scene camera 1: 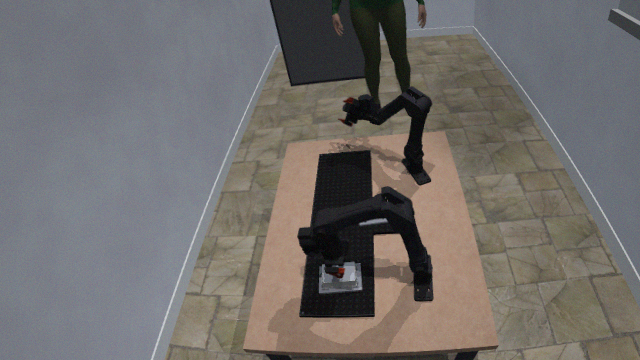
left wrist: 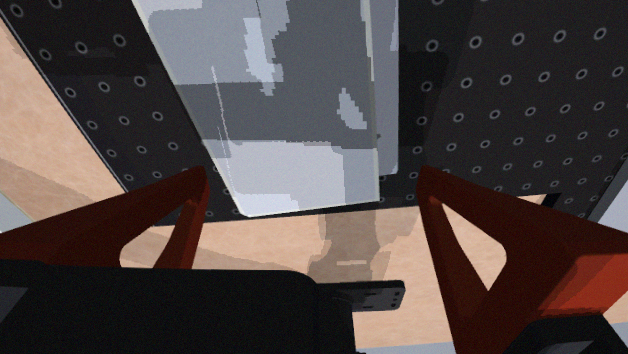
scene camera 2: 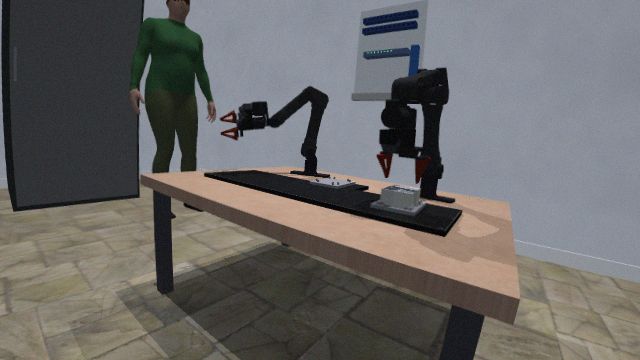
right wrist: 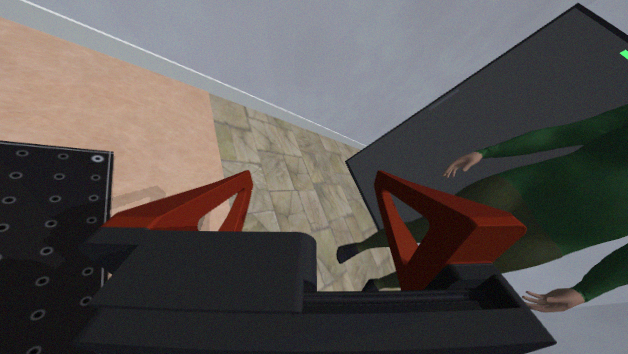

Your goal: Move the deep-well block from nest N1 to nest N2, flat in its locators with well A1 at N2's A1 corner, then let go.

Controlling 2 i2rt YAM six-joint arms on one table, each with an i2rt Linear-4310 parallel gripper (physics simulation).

Labels:
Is the right gripper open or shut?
Open.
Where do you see a deep-well block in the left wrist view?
285, 104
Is the left gripper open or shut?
Open.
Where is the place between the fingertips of the left gripper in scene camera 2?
401, 180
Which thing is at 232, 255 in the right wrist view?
The right gripper.

